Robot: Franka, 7 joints.
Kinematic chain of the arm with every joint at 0, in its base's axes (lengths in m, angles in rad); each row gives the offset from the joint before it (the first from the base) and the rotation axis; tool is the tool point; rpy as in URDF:
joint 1: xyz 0 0 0.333 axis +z
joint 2: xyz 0 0 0 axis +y
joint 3: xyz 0 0 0.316 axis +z
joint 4: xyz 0.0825 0 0 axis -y
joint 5: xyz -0.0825 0 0.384 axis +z
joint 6: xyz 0 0 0 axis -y
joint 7: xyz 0.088 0 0 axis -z
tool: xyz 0 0 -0.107 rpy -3.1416 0 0
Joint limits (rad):
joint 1: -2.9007..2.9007
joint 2: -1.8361..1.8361
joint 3: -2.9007..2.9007
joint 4: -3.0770..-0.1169
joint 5: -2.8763..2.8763
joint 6: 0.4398..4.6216
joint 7: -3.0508..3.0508
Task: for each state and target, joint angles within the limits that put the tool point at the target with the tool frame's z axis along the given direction. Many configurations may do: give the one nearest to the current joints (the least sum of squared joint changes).
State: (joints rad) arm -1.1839 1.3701 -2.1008 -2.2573 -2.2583 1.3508 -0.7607
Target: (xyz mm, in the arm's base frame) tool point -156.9 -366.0 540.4 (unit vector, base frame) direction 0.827 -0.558 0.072
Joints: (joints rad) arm -0.9031 1.8361 -1.9617 -2.5416 -2.3117 0.5896 -0.7607
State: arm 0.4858 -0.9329 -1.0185 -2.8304 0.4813 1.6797 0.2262
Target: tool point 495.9 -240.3 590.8 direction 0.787 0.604 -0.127
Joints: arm 1.0059 -0.6990 -1.1878 -2.0417 0.8912 2.5121 0.2262
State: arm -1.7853 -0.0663 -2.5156 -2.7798 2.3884 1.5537 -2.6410
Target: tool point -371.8 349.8 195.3 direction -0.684 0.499 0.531
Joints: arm -1.5949 -0.6581 -2.4424 -2.4364 2.6070 1.3426 -2.6410
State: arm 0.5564 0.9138 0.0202 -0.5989 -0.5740 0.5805 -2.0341
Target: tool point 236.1 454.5 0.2 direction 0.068 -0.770 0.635
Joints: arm 1.3714 1.5502 -0.1432 -1.0116 -0.8141 0.4398 -2.0341
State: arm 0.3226 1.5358 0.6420 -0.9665 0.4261 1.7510 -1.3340
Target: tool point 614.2 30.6 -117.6 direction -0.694 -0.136 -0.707
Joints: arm 0.0847 1.5310 -0.0342 -0.9195 -0.0538 1.6695 -1.3340
